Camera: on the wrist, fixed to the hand. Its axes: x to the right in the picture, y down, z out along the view.
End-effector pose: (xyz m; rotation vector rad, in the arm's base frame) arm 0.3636 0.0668 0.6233 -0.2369 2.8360 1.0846
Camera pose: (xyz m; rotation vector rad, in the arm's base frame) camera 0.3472 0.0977 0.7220 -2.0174 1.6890 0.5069
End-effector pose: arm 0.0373 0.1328 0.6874 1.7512 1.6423 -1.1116
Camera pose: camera 0.1372 0.1607 0.7020 -0.1689 -2.4994 1.2424
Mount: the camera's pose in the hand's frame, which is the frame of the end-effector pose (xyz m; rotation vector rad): -0.0016 0.0902 -0.0532 0.0658 0.1398 -1.5715
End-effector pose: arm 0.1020 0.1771 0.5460 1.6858 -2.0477 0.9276
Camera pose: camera 0.0081 0.2215 0.5594 2.3277 -0.1741 0.4381
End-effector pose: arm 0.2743 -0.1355 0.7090 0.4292 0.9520 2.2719
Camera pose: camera 0.2100 -0.2130 0.7379 -0.3974 0.8887 0.8228
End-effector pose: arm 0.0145 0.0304 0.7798 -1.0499 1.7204 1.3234
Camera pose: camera -0.0699 -0.0082 0.8283 -1.8179 0.5123 0.1478
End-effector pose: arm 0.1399 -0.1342 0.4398 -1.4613 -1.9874 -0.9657
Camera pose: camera 0.2249 -0.1604 0.4951 -0.5187 2.7529 1.3471
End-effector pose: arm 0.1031 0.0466 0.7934 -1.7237 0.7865 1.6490
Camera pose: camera 0.0666 -0.0516 0.7936 -1.5839 -0.4831 0.3867
